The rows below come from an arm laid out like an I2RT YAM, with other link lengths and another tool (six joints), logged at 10 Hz.
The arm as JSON. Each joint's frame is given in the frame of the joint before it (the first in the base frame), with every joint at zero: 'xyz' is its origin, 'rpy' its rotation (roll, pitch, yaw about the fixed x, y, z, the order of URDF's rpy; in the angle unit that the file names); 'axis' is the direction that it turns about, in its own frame. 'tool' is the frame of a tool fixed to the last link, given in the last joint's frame.
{
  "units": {
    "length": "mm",
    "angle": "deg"
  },
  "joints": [
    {
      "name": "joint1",
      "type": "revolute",
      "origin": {
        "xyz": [
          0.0,
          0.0,
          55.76
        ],
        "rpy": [
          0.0,
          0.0,
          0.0
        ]
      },
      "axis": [
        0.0,
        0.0,
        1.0
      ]
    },
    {
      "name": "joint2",
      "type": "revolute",
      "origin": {
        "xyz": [
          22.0,
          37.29,
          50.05
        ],
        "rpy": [
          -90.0,
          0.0,
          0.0
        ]
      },
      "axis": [
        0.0,
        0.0,
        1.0
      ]
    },
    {
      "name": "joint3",
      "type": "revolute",
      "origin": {
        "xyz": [
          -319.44,
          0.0,
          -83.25
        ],
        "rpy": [
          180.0,
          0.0,
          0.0
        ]
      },
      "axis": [
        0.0,
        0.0,
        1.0
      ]
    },
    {
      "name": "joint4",
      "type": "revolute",
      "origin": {
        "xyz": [
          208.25,
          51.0,
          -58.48
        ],
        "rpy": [
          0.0,
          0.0,
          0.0
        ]
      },
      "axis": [
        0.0,
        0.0,
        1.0
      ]
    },
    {
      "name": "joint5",
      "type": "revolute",
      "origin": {
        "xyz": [
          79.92,
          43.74,
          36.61
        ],
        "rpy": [
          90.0,
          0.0,
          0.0
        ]
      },
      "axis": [
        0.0,
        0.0,
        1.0
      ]
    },
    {
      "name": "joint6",
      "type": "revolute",
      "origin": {
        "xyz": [
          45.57,
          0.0,
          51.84
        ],
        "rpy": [
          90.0,
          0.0,
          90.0
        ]
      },
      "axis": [
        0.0,
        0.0,
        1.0
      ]
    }
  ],
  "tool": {
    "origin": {
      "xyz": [
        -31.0,
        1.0,
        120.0
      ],
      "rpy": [
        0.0,
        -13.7,
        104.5
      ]
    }
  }
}
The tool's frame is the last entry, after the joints.
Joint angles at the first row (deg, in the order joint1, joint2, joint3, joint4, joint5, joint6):
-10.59, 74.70, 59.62, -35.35, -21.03, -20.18
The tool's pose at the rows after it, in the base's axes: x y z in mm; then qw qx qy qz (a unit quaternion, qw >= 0):
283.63, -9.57, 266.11, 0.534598, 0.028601, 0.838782, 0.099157
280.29, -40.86, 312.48, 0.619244, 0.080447, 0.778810, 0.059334
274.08, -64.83, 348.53, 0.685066, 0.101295, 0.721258, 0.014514
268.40, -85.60, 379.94, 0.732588, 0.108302, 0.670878, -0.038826
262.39, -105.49, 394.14, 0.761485, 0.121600, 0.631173, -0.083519
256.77, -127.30, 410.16, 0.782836, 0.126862, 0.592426, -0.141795
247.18, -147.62, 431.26, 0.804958, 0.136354, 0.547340, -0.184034
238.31, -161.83, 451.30, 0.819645, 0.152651, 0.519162, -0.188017
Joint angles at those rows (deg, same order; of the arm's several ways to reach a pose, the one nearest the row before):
-14.73, 68.65, 60.93, -32.97, -21.10, -17.34
-21.31, 63.10, 60.87, -26.35, -21.25, -13.28
-26.12, 59.23, 59.74, -18.72, -20.63, -11.50
-29.26, 57.04, 59.41, -12.11, -18.27, -11.38
-32.35, 55.68, 56.72, -4.84, -16.25, -10.98
-34.84, 55.28, 55.07, 1.98, -12.92, -12.35
-38.90, 55.34, 53.97, 9.18, -12.18, -11.80
-43.91, 56.34, 55.50, 12.04, -15.16, -8.33

